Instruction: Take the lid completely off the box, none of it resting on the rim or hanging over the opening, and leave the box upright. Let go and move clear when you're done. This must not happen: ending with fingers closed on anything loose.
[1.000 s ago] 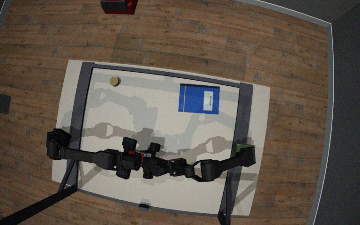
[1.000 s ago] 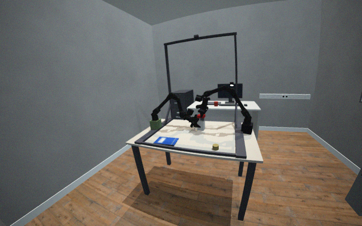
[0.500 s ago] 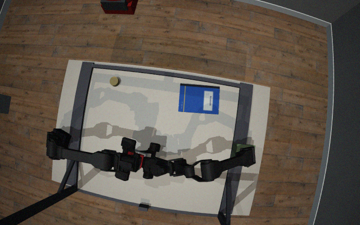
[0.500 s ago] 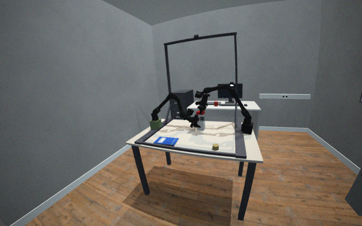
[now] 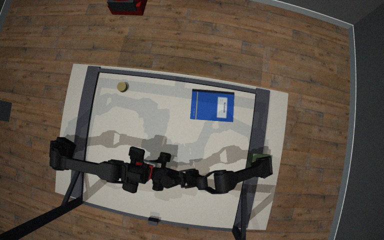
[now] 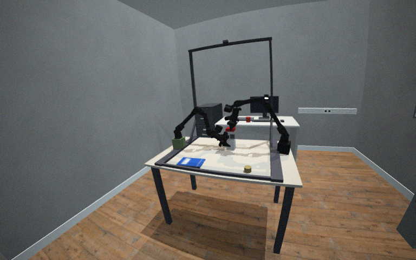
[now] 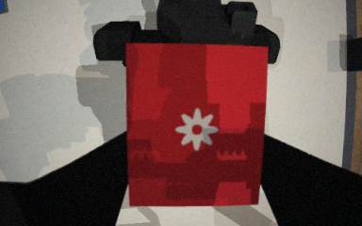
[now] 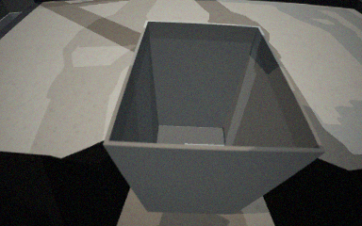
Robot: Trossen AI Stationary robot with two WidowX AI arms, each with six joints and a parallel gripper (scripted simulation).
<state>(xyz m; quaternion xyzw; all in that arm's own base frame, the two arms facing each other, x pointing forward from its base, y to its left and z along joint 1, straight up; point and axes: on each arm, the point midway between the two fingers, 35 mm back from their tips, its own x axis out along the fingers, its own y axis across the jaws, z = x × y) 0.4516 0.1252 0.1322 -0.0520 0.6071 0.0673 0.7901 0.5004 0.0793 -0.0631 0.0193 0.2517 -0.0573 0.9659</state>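
My left hand is 180 mm above the grey box and 20 mm to the left of it. Also, from my left hand: red lid 30 mm below, 20 mm to the right.
The grey box is 3 cm to the left of my right hand and 1 cm below it. Round my right hand: red lid 14 cm above, 2 cm to the left, 1 cm ahead.
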